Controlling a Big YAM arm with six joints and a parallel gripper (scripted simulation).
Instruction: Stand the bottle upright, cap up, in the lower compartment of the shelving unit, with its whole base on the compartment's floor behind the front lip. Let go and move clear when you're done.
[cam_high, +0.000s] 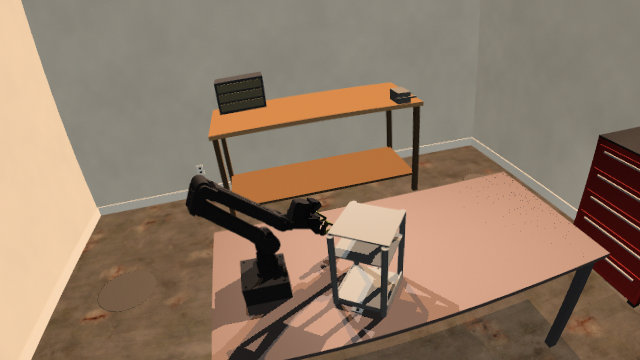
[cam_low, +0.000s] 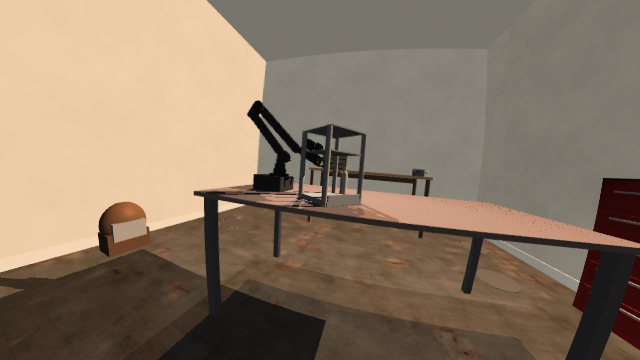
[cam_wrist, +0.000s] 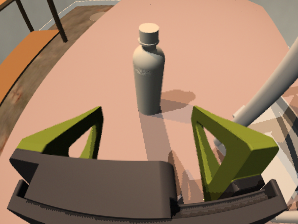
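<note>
Right now my hand is 11 cm short of the pale bottle, 6 cm above it and 5 cm to the right of it. Round my hand: shelving unit 27 cm to the right, 12 cm ahead.
</note>
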